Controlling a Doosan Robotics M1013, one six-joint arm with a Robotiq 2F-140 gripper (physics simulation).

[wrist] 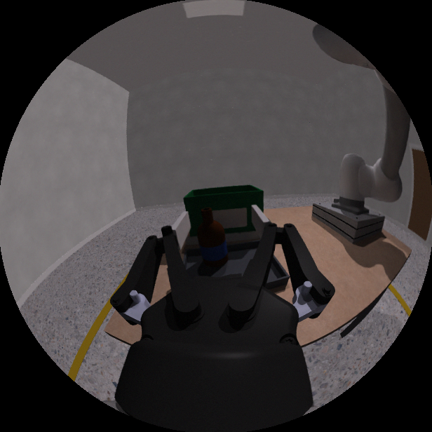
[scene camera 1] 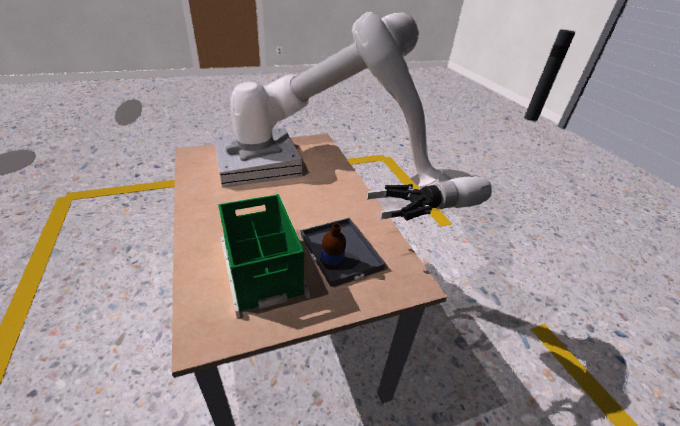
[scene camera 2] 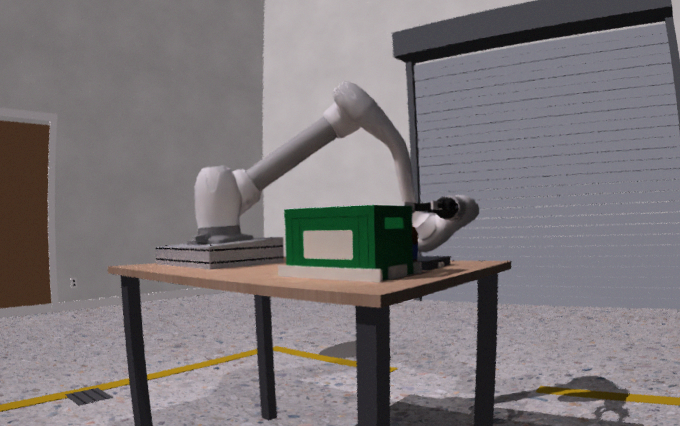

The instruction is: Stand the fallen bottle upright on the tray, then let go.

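Pixels of known places: gripper, fingertip midpoint: [scene camera 1: 373,205] [scene camera 2: 417,205]; arm's base at its link origin: [scene camera 1: 256,148] [scene camera 2: 220,242].
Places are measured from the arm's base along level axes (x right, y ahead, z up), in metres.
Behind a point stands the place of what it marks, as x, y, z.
Observation:
A brown bottle with a blue band [scene camera 1: 333,246] @(-0.022, 0.728, 0.029) [wrist: 212,243] stands upright on the dark tray [scene camera 1: 361,239] @(-0.177, 0.646, -0.067) [wrist: 281,276], near the tray's side toward the crate. In scene camera 2 the bottle is mostly hidden behind the crate; a sliver of it shows. My gripper [scene camera 1: 375,205] @(-0.180, 0.683, 0.108) [wrist: 219,216] is open and empty. It is held level, above and to the right of the bottle in scene camera 1, apart from it. In the wrist view the bottle shows beyond the fingers, in the gap between them.
A green crate [scene camera 1: 270,278] @(0.185, 0.767, 0.024) [scene camera 2: 391,245] @(0.201, 0.766, 0.001) [wrist: 191,216] with inner dividers stands beside the tray on the wooden table [scene camera 1: 200,326] @(0.382, 0.764, -0.078) [scene camera 2: 240,280] @(0.378, 0.439, -0.078) [wrist: 320,250]. The arm's grey base block [scene camera 1: 260,173] @(0.032, 0.158, -0.034) [scene camera 2: 240,253] @(0.061, 0.154, -0.034) [wrist: 345,227] stands at the table's far end.

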